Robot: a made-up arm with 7 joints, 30 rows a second.
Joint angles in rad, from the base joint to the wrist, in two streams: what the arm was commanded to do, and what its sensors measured. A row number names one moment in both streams.
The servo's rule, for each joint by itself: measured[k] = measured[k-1] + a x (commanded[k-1-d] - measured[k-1]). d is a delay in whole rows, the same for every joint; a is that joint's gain. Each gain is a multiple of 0.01, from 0.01 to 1. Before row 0 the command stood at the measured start. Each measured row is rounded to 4 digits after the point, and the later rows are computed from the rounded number. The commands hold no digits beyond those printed.
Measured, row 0:
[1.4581, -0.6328, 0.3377, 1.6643, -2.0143, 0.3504, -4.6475]
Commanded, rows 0 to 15:
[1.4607, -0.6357, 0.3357, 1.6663, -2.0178, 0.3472, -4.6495]
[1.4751, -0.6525, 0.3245, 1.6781, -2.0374, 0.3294, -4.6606]
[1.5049, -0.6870, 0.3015, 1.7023, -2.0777, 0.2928, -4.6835]
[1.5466, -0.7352, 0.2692, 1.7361, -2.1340, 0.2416, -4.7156]
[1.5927, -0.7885, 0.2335, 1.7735, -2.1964, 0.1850, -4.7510]
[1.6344, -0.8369, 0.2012, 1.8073, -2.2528, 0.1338, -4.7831]
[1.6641, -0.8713, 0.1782, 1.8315, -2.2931, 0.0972, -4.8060]
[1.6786, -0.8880, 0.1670, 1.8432, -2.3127, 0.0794, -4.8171]
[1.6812, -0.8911, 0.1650, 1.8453, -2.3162, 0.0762, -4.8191]
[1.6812, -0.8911, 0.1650, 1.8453, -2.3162, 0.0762, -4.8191]
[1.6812, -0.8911, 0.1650, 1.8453, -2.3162, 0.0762, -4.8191]
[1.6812, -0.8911, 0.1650, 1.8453, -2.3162, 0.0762, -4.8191]
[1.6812, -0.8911, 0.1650, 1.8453, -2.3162, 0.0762, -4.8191]
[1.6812, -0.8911, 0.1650, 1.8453, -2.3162, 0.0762, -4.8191]
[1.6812, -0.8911, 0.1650, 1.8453, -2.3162, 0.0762, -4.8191]
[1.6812, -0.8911, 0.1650, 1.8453, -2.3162, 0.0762, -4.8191]
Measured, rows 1 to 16:
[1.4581, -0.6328, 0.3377, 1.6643, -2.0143, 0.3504, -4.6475]
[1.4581, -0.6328, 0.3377, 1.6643, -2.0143, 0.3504, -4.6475]
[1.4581, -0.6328, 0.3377, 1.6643, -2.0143, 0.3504, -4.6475]
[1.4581, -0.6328, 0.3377, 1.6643, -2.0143, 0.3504, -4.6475]
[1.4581, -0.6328, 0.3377, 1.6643, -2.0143, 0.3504, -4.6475]
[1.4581, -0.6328, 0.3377, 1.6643, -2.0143, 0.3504, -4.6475]
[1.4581, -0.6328, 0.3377, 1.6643, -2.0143, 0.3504, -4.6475]
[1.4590, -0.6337, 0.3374, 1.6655, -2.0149, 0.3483, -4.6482]
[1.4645, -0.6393, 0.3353, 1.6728, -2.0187, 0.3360, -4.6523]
[1.4782, -0.6536, 0.3299, 1.6899, -2.0287, 0.3079, -4.6626]
[1.5015, -0.6781, 0.3202, 1.7167, -2.0466, 0.2648, -4.6801]
[1.5325, -0.7112, 0.3063, 1.7496, -2.0721, 0.2129, -4.7035]
[1.5671, -0.7489, 0.2895, 1.7831, -2.1028, 0.1615, -4.7298]
[1.6001, -0.7856, 0.2717, 1.8112, -2.1352, 0.1197, -4.7549]
[1.6268, -0.8163, 0.2549, 1.8298, -2.1654, 0.0935, -4.7754]
[1.6453, -0.8387, 0.2405, 1.8388, -2.1910, 0.0823, -4.7898]
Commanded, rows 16 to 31:
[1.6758, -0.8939, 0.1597, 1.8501, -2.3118, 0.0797, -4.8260]
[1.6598, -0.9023, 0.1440, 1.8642, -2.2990, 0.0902, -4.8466]
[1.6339, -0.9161, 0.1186, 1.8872, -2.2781, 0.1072, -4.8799]
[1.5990, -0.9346, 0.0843, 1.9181, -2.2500, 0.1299, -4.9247]
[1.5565, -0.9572, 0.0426, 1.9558, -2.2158, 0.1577, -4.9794]
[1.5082, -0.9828, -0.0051, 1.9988, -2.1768, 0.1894, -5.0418]
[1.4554, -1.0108, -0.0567, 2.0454, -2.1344, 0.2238, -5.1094]
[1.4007, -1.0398, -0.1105, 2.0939, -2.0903, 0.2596, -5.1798]
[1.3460, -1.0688, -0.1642, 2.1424, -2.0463, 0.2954, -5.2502]
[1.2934, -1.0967, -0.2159, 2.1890, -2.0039, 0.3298, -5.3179]
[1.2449, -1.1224, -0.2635, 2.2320, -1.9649, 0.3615, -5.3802]
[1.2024, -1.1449, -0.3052, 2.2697, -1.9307, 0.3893, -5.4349]
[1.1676, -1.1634, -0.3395, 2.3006, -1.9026, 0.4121, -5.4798]
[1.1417, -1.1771, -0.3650, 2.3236, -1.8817, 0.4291, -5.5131]
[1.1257, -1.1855, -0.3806, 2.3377, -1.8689, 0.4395, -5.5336]
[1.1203, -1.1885, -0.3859, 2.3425, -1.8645, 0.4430, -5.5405]
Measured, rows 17 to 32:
[1.6575, -0.8544, 0.2284, 1.8426, -2.2123, 0.0783, -4.7995]
[1.6656, -0.8654, 0.2183, 1.8442, -2.2300, 0.0769, -4.8060]
[1.6709, -0.8731, 0.2098, 1.8448, -2.2447, 0.0764, -4.8103]
[1.6744, -0.8785, 0.2026, 1.8451, -2.2569, 0.0763, -4.8132]
[1.6767, -0.8823, 0.1966, 1.8452, -2.2670, 0.0762, -4.8151]
[1.6782, -0.8849, 0.1915, 1.8453, -2.2754, 0.0762, -4.8164]
[1.6792, -0.8868, 0.1873, 1.8453, -2.2823, 0.0762, -4.8173]
[1.6780, -0.8889, 0.1829, 1.8481, -2.2873, 0.0785, -4.8202]
[1.6718, -0.8929, 0.1767, 1.8574, -2.2893, 0.0861, -4.8289]
[1.6589, -0.8999, 0.1674, 1.8747, -2.2874, 0.0998, -4.8457]
[1.6385, -0.9103, 0.1541, 1.8999, -2.2810, 0.1194, -4.8718]
[1.6106, -0.9244, 0.1363, 1.9323, -2.2699, 0.1443, -4.9073]
[1.5758, -0.9419, 0.1137, 1.9709, -2.2541, 0.1736, -4.9517]
[1.5349, -0.9626, 0.0864, 2.0141, -2.2338, 0.2062, -5.0037]
[1.4893, -0.9858, 0.0549, 2.0604, -2.2094, 0.2409, -5.0618]
[1.4406, -1.0107, 0.0198, 2.1080, -2.1817, 0.2763, -5.1240]

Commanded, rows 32 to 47:
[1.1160, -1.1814, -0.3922, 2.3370, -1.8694, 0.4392, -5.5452]
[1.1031, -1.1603, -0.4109, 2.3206, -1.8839, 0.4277, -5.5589]
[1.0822, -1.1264, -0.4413, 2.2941, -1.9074, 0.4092, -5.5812]
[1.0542, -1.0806, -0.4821, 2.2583, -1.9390, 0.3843, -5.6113]
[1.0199, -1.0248, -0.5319, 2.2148, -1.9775, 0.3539, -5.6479]
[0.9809, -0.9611, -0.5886, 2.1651, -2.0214, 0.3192, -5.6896]
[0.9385, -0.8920, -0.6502, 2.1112, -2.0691, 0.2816, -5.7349]
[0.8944, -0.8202, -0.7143, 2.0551, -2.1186, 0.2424, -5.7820]
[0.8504, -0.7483, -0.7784, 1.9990, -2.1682, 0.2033, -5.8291]
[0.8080, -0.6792, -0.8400, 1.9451, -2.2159, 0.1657, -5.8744]
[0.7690, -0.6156, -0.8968, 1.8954, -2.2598, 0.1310, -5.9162]
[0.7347, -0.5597, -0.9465, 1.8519, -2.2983, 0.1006, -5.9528]
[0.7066, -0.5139, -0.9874, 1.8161, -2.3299, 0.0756, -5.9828]
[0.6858, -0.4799, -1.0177, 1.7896, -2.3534, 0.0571, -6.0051]
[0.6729, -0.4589, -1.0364, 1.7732, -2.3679, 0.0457, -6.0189]
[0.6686, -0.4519, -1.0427, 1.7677, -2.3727, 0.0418, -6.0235]
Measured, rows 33 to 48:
[1.3906, -1.0365, -0.0179, 2.1550, -2.1515, 0.3111, -5.1880]
[1.3411, -1.0623, -0.0572, 2.1997, -2.1198, 0.3439, -5.2514]
[1.2939, -1.0871, -0.0969, 2.2403, -2.0877, 0.3734, -5.3120]
[1.2510, -1.1100, -0.1357, 2.2753, -2.0562, 0.3986, -5.3674]
[1.2138, -1.1301, -0.1724, 2.3033, -2.0265, 0.4184, -5.4155]
[1.1838, -1.1467, -0.2057, 2.3233, -1.9997, 0.4321, -5.4545]
[1.1622, -1.1592, -0.2345, 2.3344, -1.9767, 0.4392, -5.4829]
[1.1465, -1.1659, -0.2597, 2.3359, -1.9585, 0.4392, -5.5035]
[1.1317, -1.1642, -0.2839, 2.3270, -1.9458, 0.4317, -5.5218]
[1.1149, -1.1529, -0.3091, 2.3079, -1.9393, 0.4171, -5.5414]
[1.0943, -1.1312, -0.3368, 2.2791, -1.9392, 0.3958, -5.5645]
[1.0690, -1.0993, -0.3680, 2.2418, -1.9457, 0.3686, -5.5920]
[1.0390, -1.0578, -0.4033, 2.1973, -1.9586, 0.3365, -5.6242]
[1.0048, -1.0081, -0.4428, 2.1474, -1.9774, 0.3008, -5.6607]
[0.9673, -0.9517, -0.4862, 2.0939, -2.0014, 0.2628, -5.7007]
[0.9276, -0.8907, -0.5330, 2.0389, -2.0298, 0.2241, -5.7431]

